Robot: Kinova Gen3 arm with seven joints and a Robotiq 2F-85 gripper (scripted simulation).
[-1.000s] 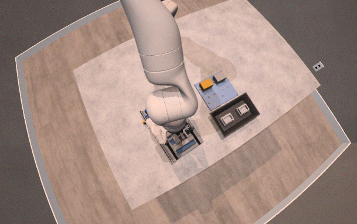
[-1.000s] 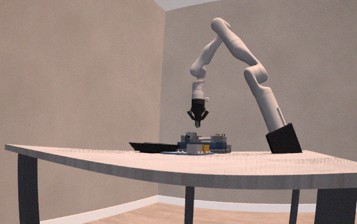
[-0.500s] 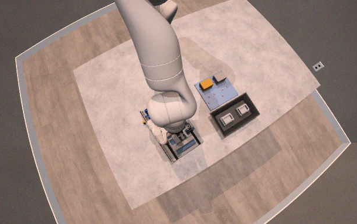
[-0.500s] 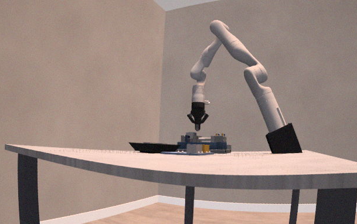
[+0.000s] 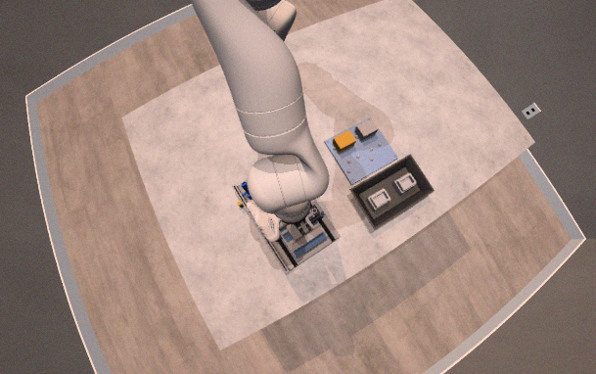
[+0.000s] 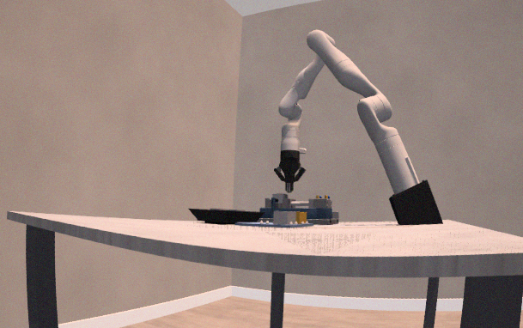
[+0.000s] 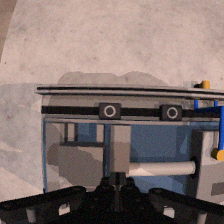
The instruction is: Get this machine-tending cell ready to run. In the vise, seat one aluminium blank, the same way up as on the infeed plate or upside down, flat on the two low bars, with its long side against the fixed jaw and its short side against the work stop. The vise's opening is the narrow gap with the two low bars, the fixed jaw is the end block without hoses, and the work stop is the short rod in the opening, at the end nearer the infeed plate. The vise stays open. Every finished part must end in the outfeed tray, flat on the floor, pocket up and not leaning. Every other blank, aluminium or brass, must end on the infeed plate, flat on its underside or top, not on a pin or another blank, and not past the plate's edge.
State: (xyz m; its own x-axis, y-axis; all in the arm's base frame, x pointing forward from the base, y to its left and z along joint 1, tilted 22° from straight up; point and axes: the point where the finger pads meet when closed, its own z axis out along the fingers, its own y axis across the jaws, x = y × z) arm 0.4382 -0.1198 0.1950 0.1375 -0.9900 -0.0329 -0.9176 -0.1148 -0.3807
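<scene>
The aluminium blank is 40 mm below my hand and 40 mm ahead of it. Round my hand: blue vise base 100 mm below, 30 mm behind; then brass blank 250 mm to the left, 160 mm behind, 110 mm below.
</scene>
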